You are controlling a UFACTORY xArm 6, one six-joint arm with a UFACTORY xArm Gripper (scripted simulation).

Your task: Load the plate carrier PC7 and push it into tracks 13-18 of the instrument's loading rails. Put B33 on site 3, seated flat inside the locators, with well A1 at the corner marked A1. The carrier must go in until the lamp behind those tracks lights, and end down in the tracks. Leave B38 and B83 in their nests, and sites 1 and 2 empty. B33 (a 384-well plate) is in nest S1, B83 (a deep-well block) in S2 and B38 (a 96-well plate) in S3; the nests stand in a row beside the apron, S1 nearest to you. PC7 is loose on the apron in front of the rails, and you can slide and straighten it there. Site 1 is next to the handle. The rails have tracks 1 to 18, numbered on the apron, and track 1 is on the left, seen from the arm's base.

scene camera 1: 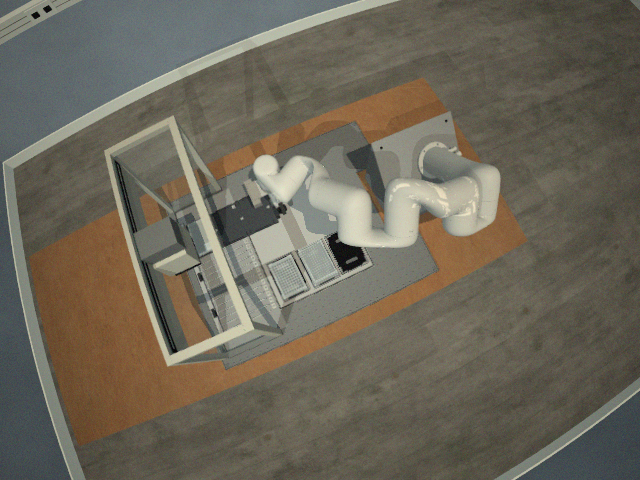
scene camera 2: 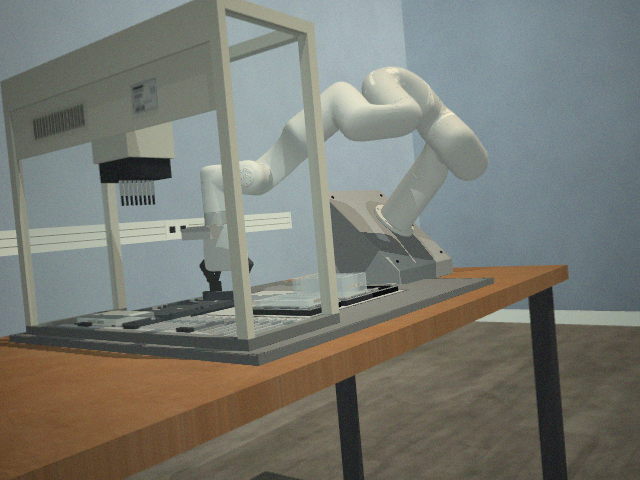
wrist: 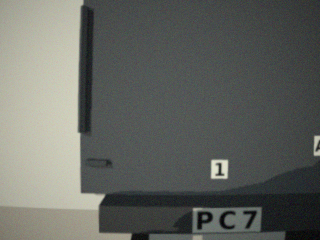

Scene:
A plate carrier PC7 [scene camera 1: 234,222]: 137 cm from the lens. A deep-well block B83 [scene camera 1: 317,272] is 127 cm from the lens. A nest S1 [scene camera 1: 342,252]: 129 cm from the lens.

